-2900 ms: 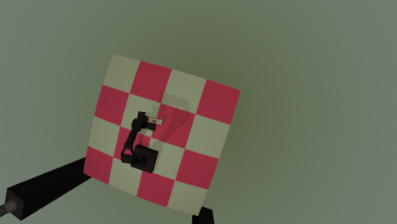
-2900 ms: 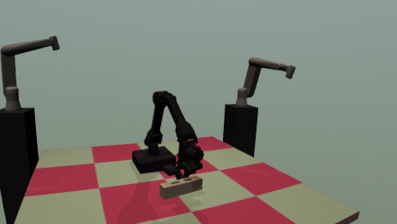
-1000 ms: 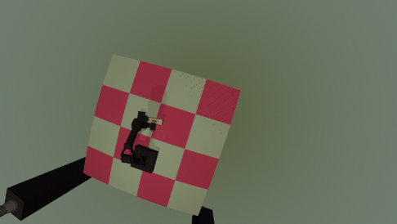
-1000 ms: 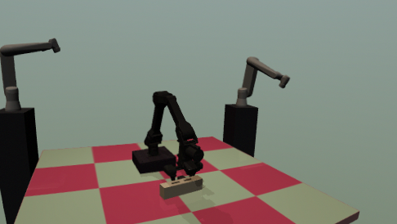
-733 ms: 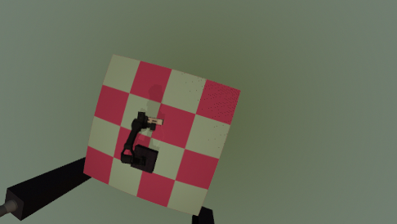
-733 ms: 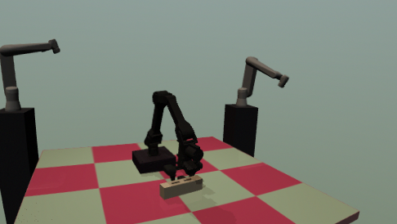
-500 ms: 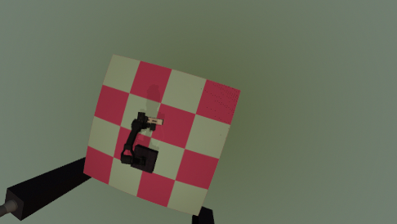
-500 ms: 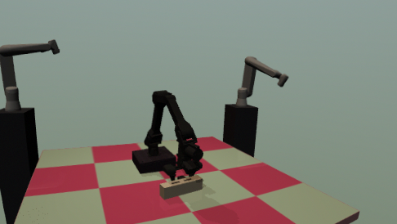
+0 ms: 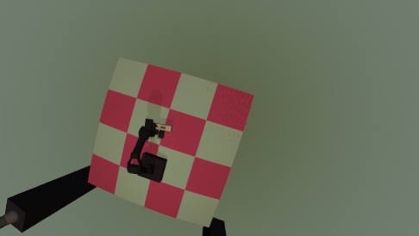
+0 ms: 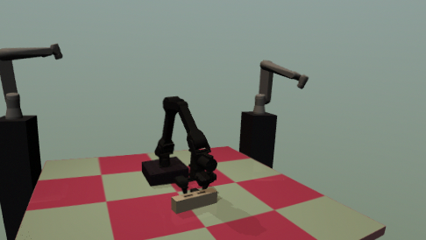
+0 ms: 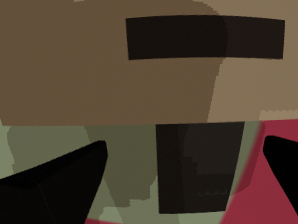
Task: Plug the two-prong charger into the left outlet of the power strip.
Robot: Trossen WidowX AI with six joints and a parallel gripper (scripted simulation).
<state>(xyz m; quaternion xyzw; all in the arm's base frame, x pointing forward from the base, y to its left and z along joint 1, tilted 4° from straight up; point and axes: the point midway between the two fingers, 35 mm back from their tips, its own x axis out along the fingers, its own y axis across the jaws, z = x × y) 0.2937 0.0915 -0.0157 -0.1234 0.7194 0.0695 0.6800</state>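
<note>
The two-prong charger lies 20 mm ahead of my gripper tip, 10 mm to the left of it and 10 mm above it.
</note>
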